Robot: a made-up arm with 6 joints.
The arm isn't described. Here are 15 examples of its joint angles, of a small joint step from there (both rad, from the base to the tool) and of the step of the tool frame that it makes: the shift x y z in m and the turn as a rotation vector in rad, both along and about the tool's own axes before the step.
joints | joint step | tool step
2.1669 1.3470 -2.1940 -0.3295 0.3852 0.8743 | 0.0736 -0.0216 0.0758 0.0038 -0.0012 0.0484 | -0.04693 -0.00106 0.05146 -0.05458 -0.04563 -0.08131
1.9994 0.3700 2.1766 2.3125 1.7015 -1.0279 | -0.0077 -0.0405 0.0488 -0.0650 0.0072 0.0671 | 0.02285 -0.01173 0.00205 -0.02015 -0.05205 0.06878
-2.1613 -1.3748 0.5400 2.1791 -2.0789 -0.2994 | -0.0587 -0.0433 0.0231 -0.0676 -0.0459 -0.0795 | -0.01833 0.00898 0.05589 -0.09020 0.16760 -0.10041
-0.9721 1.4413 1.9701 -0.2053 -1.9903 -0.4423 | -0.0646 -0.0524 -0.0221 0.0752 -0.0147 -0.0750 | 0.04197 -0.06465 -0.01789 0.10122 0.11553 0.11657
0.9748 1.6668 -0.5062 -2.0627 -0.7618 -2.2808 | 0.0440 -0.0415 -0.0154 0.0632 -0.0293 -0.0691 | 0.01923 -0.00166 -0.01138 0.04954 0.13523 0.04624
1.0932 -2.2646 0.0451 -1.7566 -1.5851 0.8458 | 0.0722 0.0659 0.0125 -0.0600 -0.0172 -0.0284 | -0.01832 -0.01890 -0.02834 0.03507 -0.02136 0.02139
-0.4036 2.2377 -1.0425 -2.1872 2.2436 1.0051 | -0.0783 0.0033 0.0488 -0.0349 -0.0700 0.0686 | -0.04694 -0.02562 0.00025 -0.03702 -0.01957 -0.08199
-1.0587 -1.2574 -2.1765 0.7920 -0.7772 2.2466 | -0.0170 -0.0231 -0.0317 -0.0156 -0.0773 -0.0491 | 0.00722 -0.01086 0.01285 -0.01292 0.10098 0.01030
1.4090 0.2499 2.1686 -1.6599 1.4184 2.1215 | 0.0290 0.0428 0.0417 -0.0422 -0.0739 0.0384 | -0.03699 0.00883 0.00414 0.00218 0.02515 -0.07987
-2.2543 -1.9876 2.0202 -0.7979 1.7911 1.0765 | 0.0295 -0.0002 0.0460 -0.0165 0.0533 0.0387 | -0.02249 -0.00279 -0.00799 -0.03232 -0.14218 0.00033
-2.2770 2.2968 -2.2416 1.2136 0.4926 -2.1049 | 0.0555 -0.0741 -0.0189 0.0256 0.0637 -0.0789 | 0.02777 -0.03348 -0.04230 0.10369 0.02028 0.03952
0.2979 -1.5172 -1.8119 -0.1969 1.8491 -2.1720 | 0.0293 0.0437 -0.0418 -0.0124 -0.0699 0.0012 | 0.03124 -0.00488 0.03600 -0.05202 0.11148 0.03605
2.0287 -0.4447 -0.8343 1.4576 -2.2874 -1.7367 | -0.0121 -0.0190 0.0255 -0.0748 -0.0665 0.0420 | -0.01813 0.01709 0.00328 0.05115 0.05783 -0.07025
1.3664 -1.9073 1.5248 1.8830 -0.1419 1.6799 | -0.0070 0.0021 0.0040 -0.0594 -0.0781 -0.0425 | 0.00211 0.00175 -0.01971 0.06584 0.12285 0.00432
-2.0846 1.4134 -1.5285 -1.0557 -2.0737 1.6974 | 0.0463 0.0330 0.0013 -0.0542 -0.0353 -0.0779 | -0.01081 0.01406 -0.01193 0.01972 0.13232 0.01681
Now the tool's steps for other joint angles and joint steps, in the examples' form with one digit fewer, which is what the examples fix.
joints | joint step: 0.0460 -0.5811 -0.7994 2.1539 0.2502 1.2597 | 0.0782 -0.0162 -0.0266 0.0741 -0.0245 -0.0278
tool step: 0.0061 0.0066 0.0330 -0.0279 -0.0328 -0.0411
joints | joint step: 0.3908 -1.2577 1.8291 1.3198 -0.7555 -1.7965 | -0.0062 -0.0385 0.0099 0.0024 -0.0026 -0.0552
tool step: 0.0070 -0.0096 0.0036 0.0329 0.0787 -0.0128
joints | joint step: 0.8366 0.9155 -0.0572 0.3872 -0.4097 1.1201 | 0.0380 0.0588 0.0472 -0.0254 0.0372 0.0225
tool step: -0.0203 -0.0026 0.0092 0.0017 -0.0774 -0.0482
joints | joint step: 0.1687 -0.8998 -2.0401 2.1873 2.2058 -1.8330 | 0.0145 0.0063 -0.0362 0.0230 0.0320 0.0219
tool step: -0.0086 0.0110 -0.0240 0.0204 -0.0907 -0.0195
